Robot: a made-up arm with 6 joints.
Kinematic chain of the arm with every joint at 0, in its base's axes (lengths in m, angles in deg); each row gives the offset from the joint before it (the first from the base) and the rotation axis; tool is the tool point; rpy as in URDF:
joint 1: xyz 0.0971 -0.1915 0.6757 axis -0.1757 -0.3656 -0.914
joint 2: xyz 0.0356 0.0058 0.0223 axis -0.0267 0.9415 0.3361
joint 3: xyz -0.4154 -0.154 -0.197 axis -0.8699 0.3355 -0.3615
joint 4: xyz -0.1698 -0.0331 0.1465 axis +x
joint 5: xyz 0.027 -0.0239 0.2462 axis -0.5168 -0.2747 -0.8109
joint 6: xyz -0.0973 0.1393 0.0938 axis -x
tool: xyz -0.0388 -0.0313 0.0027 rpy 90 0 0
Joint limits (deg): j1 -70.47..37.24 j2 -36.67..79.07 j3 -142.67..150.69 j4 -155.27..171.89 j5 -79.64..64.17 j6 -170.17..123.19
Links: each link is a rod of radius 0.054 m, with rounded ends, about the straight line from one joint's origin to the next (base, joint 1, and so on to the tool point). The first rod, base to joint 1, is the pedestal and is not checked.
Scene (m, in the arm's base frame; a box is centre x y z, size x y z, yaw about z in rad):
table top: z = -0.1
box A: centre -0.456 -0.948 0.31 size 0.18 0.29 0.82 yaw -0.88
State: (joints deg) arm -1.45 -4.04 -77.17 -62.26 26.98 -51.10
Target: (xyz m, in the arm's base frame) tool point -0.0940 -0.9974 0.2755
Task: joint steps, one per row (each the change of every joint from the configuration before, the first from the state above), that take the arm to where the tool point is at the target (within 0.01 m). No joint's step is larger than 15 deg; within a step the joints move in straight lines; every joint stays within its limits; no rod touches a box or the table.
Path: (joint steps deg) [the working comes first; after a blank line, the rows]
Joints at the target: -54.17 -13.50 -105.38 -27.34 0.29 -46.80
Straight joint move there: touches box A.

1: -8.32 -9.16 -10.55 -2.04 2.73 -1.93
2: -8.33 -9.15 -10.55 -2.04 2.73 -1.93
3: -8.32 -9.16 -10.56 -2.04 2.73 -1.94
4: -11.02 -1.29 -8.46 -1.38 -6.35 12.23
5: -11.01 -1.29 -8.46 -1.38 -6.35 12.23
6: -11.01 -1.29 -8.46 -1.38 -6.35 12.23
7: -11.01 -1.29 -8.46 -1.38 -6.35 12.23
8: 4.07 5.79 9.32 11.64 -2.37 -9.70
9: 4.08 5.80 9.32 11.64 -2.37 -9.71
10: 4.07 5.79 9.32 11.64 -2.37 -9.70
11: 4.08 5.79 9.33 11.64 -2.37 -9.71

